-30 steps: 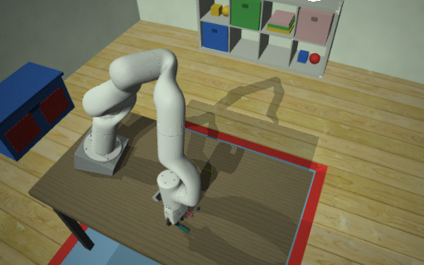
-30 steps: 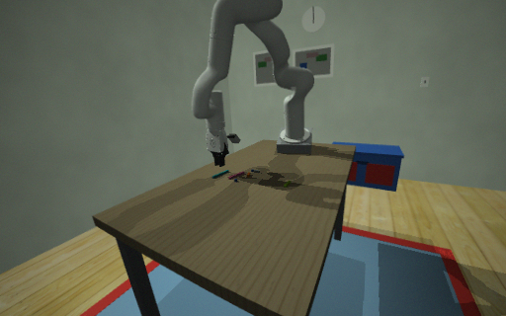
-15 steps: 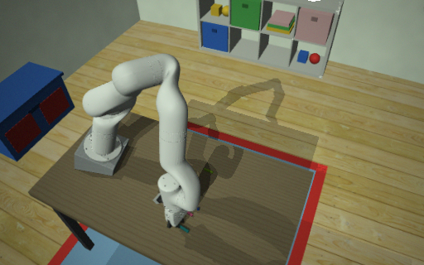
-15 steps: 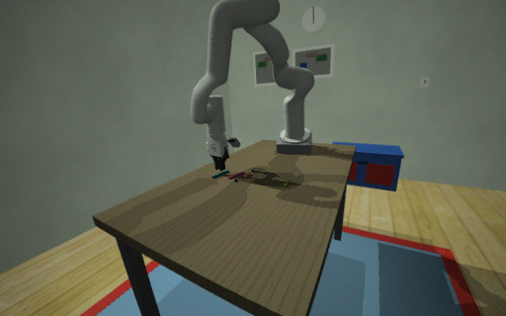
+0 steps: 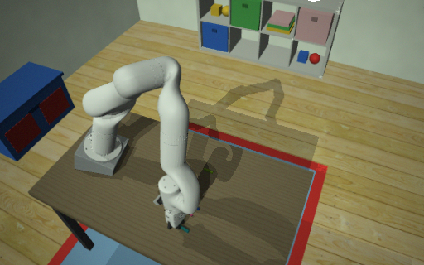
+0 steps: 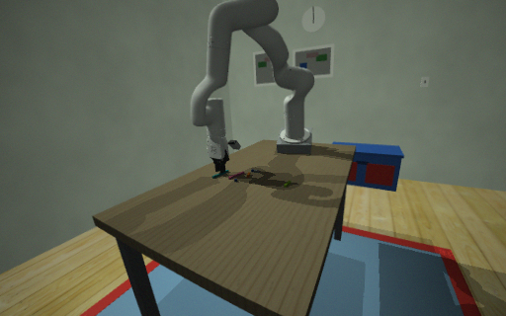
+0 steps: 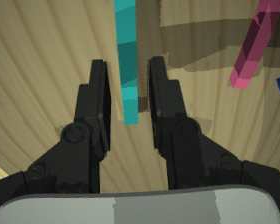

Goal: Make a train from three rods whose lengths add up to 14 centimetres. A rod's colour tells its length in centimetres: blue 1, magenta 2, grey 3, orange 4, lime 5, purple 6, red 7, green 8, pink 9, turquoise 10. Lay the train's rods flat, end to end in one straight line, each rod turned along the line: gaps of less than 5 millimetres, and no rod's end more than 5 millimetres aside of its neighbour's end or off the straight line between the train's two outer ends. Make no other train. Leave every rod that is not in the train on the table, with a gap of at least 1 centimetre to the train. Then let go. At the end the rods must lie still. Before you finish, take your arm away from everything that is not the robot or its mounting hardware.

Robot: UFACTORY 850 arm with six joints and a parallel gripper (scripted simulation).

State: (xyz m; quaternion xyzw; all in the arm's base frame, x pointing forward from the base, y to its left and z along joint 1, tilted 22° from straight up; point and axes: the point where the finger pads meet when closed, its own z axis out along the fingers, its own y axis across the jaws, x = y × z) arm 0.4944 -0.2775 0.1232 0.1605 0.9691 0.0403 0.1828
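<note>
Now: hand 3 cm above the turquoise rod. From my hand the other things lie so: pink rod: 8 cm to the left, 3 cm below; then grey rod: 16 cm to the left, 7 cm behind, 3 cm below; then orange rod: 14 cm to the left, 3 cm below, 2 cm behind.
</note>
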